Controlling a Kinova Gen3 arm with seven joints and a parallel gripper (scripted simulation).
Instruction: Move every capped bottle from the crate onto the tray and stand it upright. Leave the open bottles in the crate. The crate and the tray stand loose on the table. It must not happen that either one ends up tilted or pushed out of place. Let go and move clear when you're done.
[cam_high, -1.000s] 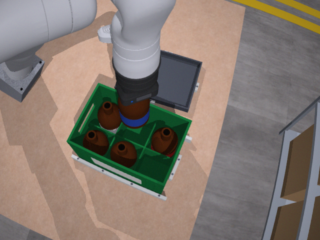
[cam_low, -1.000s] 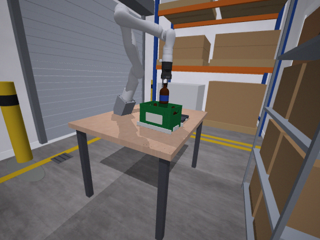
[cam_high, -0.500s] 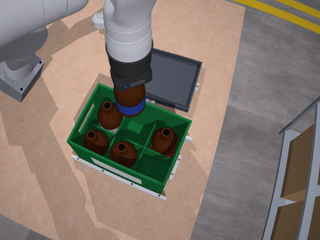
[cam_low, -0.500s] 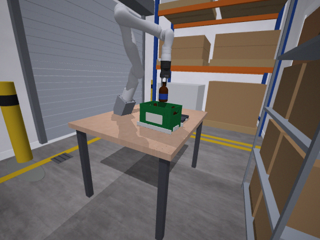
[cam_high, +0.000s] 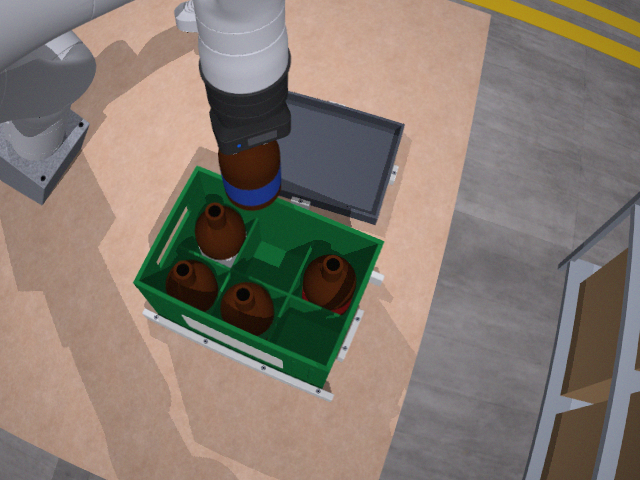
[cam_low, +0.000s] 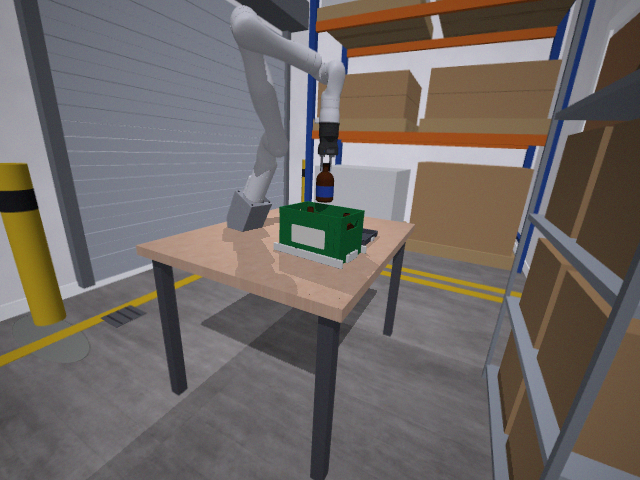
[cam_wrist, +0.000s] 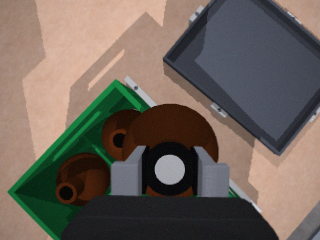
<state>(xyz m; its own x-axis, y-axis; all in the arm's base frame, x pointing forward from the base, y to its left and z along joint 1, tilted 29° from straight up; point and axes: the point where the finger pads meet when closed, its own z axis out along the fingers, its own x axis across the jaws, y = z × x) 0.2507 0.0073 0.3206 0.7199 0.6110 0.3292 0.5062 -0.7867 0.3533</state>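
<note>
Now: hand 6 cm above the capped bottle. The rest, counted from my hand: dark grey tray (31 cm below, 18 cm to the left, 6 cm ahead); green crate (24 cm below, 9 cm to the right, 3 cm ahead).
</note>
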